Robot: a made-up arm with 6 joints. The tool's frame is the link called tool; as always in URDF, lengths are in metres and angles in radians.
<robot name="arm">
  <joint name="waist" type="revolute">
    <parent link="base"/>
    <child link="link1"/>
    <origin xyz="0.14 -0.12 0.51"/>
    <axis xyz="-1 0 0"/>
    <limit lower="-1.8" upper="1.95" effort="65" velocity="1"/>
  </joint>
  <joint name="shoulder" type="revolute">
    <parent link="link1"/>
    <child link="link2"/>
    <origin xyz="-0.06 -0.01 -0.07"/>
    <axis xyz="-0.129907 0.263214 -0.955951"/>
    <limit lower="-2.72" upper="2.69" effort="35" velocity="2.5"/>
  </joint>
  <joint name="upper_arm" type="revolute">
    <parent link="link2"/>
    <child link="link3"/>
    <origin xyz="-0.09 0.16 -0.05"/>
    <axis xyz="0 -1 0"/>
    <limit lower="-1.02" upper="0.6" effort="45" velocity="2.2"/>
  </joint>
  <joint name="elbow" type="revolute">
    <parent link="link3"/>
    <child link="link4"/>
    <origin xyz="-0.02 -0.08 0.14"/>
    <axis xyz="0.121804 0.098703 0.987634"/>
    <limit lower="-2.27" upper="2.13" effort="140" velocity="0.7"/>
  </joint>
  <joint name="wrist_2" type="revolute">
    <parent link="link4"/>
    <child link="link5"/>
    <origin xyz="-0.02 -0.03 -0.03"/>
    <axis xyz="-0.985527 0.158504 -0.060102"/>
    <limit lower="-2.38" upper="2.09" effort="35" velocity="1.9"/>
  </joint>
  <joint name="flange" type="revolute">
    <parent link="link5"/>
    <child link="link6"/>
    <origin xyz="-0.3 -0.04 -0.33"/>
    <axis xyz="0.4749 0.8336 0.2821"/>
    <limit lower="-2.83" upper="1.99" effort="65" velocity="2.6"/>
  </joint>
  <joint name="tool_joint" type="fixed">
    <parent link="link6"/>
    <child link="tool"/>
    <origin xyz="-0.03 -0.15 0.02"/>
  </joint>
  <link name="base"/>
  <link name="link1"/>
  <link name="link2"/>
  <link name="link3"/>
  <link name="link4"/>
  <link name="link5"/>
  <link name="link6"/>
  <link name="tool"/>
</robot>
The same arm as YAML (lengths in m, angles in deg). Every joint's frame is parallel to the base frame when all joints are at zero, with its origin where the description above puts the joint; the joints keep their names.
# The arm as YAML. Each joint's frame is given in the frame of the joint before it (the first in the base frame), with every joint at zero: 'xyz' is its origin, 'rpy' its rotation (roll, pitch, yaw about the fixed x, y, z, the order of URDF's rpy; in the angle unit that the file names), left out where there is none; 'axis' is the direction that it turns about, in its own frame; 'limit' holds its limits. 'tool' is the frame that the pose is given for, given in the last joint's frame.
units:
  length: m
  angle: deg
joints:
  - name: waist
    type: revolute
    origin:
      xyz: [0.14, -0.12, 0.51]
    axis: "-x"
    limit:
      lower: -103.13
      upper: 111.73
  - name: shoulder
    type: revolute
    origin:
      xyz: [-0.06, -0.01, -0.07]
    axis: [-0.129895, 0.263189, -0.95596]
    limit:
      lower: -155.84
      upper: 154.13
  - name: upper_arm
    type: revolute
    origin:
      xyz: [-0.09, 0.16, -0.05]
    axis: "-y"
    limit:
      lower: -58.44
      upper: 34.38
  - name: elbow
    type: revolute
    origin:
      xyz: [-0.02, -0.08, 0.14]
    axis: [0.121804, 0.098703, 0.987634]
    limit:
      lower: -130.06
      upper: 122.04
  - name: wrist_2
    type: revolute
    origin:
      xyz: [-0.02, -0.03, -0.03]
    axis: [-0.985527, 0.158504, -0.060102]
    limit:
      lower: -136.36
      upper: 119.75
  - name: flange
    type: revolute
    origin:
      xyz: [-0.3, -0.04, -0.33]
    axis: [0.4749, 0.8336, 0.2821]
    limit:
      lower: -162.15
      upper: 114.02
tool:
  origin:
    xyz: [-0.03, -0.15, 0.02]

